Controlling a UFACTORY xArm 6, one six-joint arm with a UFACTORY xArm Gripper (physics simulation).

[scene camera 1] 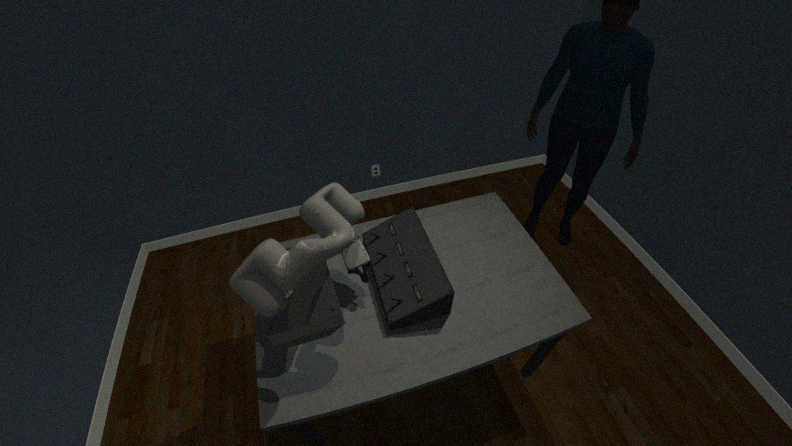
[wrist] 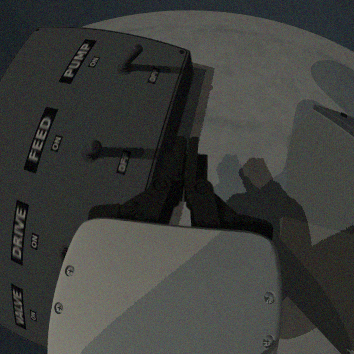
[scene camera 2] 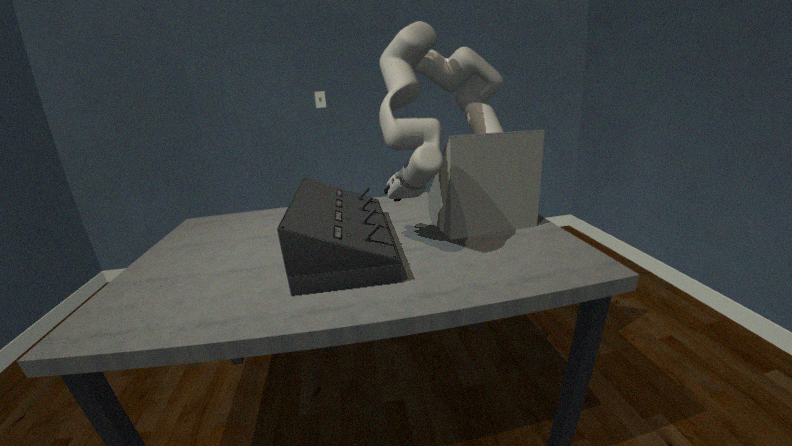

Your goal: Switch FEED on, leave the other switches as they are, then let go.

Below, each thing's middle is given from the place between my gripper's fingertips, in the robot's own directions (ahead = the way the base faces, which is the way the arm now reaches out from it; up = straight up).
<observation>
I see the dark sloped switch panel [scene camera 2: 322,235] 180 mm ahead of my hand, 50 mm to the left of it and 40 mm below it.
</observation>
